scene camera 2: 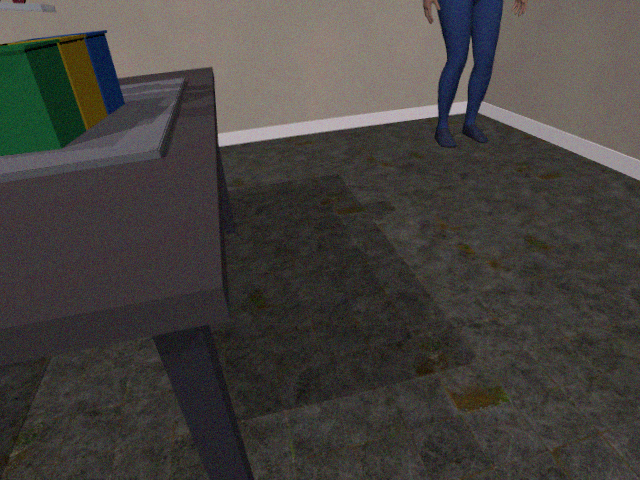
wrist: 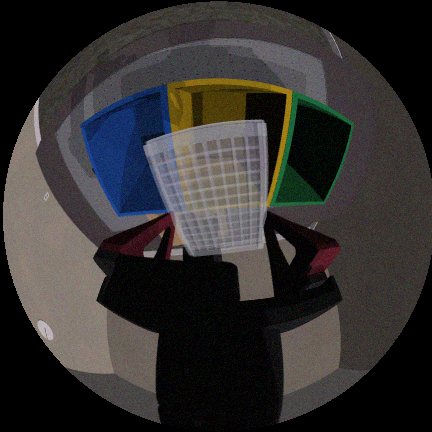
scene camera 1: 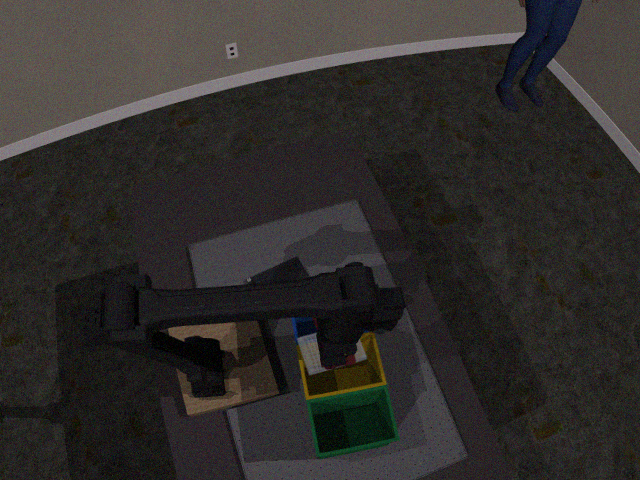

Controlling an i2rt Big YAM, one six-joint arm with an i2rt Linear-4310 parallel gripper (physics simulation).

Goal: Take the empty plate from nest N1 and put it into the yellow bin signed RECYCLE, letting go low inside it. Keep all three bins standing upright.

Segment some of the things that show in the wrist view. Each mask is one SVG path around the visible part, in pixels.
My gripper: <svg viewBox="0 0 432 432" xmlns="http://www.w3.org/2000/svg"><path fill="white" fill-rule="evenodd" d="M334 238L287 220L267 210L263 230L274 297L240 300L238 273L235 264L228 261L169 259L175 227L170 213L166 212L147 222L102 240L93 255L93 260L106 276L102 281L96 301L125 320L146 330L158 333L155 392L160 412L164 416L191 427L196 427L204 421L235 421L236 424L244 428L254 427L272 419L281 410L283 398L283 359L280 333L314 319L342 300L334 276L330 275L327 277L324 272L340 250L340 246ZM274 230L295 248L295 255L289 265L280 249ZM164 230L154 257L144 257L143 248Z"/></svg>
A blue bin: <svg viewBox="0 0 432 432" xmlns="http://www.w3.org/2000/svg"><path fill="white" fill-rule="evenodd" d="M167 84L151 87L126 96L99 110L80 124L86 151L95 175L117 216L167 212L142 146L149 139L171 132Z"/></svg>
